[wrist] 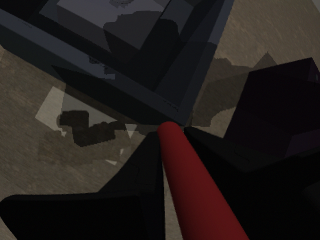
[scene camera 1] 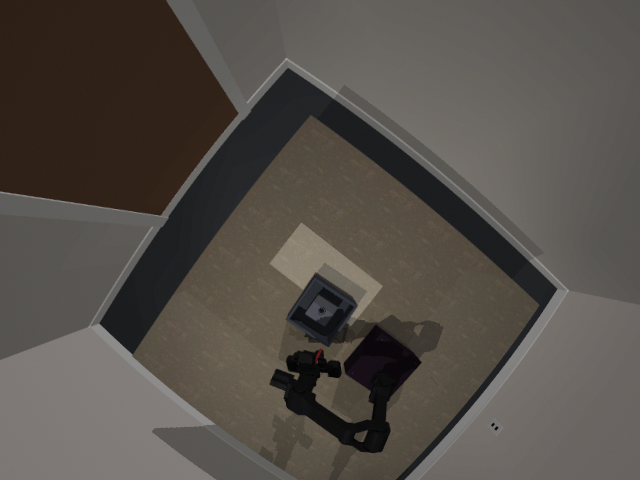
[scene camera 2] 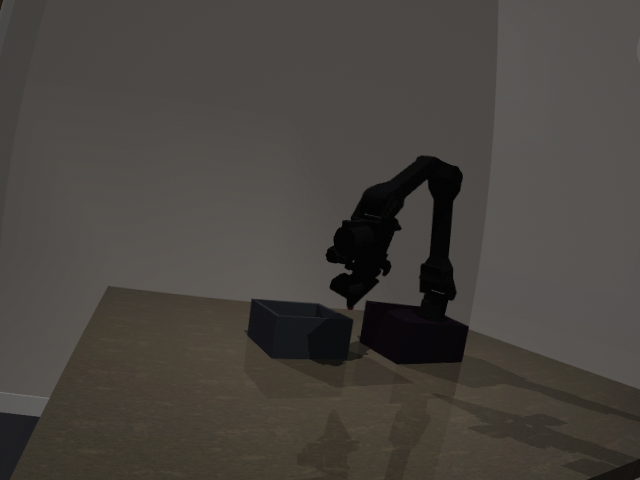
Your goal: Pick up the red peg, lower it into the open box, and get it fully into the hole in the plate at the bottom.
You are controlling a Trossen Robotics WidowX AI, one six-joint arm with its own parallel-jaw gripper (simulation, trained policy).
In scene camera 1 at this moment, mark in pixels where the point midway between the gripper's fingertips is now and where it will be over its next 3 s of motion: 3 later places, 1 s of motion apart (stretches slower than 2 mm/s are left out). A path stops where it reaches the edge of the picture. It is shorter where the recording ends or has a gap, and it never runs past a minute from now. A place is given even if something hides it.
The gripper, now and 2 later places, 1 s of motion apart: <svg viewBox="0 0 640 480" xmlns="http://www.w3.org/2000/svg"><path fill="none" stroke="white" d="M320 351L320 314L316 303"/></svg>
